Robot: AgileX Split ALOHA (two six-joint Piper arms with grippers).
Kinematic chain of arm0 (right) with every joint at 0, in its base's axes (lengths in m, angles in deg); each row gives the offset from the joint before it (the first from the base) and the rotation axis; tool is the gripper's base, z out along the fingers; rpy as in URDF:
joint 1: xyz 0 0 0.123 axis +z
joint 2: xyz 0 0 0 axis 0.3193 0.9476 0
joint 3: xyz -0.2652 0.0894 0.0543 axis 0.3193 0.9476 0
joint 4: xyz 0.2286 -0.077 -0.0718 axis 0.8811 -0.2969 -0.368
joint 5: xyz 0 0 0 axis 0.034 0.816 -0.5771
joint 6: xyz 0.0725 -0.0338 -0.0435 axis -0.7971 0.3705 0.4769
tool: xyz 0 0 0 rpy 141.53 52.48 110.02
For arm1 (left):
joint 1: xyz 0 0 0.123 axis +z
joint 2: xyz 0 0 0 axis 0.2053 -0.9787 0
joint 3: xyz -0.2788 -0.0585 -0.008 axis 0.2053 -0.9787 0
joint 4: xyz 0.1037 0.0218 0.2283 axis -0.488 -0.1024 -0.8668
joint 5: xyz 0 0 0 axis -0.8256 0.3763 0.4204
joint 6: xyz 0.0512 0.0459 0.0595 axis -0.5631 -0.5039 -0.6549
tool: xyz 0 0 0 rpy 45.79 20.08 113.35
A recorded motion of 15 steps. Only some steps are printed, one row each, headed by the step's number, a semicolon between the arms.
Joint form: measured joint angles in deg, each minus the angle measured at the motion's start. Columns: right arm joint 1, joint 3, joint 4, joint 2, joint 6, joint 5; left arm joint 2, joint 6, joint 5, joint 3, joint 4, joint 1.
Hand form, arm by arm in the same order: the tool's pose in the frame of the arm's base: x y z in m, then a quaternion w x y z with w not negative. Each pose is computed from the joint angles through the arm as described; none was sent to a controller.
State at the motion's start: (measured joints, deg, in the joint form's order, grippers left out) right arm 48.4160 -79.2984 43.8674 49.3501 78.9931 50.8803; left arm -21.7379 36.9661 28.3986 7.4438 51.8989 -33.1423
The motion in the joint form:
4: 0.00 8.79 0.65 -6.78 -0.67 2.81; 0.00 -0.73 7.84 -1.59 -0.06 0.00
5: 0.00 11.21 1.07 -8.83 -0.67 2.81; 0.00 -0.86 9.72 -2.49 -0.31 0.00
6: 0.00 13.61 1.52 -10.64 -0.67 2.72; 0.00 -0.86 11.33 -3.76 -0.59 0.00
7: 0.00 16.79 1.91 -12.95 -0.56 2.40; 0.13 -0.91 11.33 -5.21 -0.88 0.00
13: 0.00 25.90 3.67 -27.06 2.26 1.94; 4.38 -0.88 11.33 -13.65 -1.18 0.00
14: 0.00 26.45 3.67 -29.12 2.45 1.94; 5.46 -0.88 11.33 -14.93 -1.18 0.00
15: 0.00 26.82 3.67 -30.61 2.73 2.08; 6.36 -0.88 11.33 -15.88 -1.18 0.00
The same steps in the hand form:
4: 0.1065 0.0711 0.3265 0.27767 -0.32976 0.89702 0.09756; -0.0132 0.0137 0.3828 0.57674 0.09331 0.80593 -0.09564
5: 0.0991 0.0675 0.3185 0.27400 -0.32923 0.89801 0.10058; -0.0117 0.0137 0.3761 0.55805 0.09520 0.81961 -0.08810
6: 0.0925 0.0644 0.3099 0.26922 -0.32858 0.89934 0.10365; -0.0094 0.0133 0.3682 0.53828 0.09639 0.83334 -0.08067
7: 0.0847 0.0606 0.2981 0.26422 -0.32862 0.90055 0.10583; -0.0064 0.0126 0.3617 0.52947 0.09775 0.83929 -0.07554
13: 0.0463 0.0413 0.2715 0.30928 -0.34490 0.87797 0.12066; -0.0033 0.0118 0.3224 0.49977 0.10161 0.85770 -0.06527
14: 0.0417 0.0387 0.2707 0.32176 -0.34567 0.87300 0.12192; -0.0042 0.0122 0.3163 0.49831 0.10182 0.85855 -0.06489
15: 0.0382 0.0367 0.2700 0.32999 -0.34750 0.86914 0.12228; -0.0051 0.0126 0.3117 0.49795 0.10187 0.85876 -0.06480

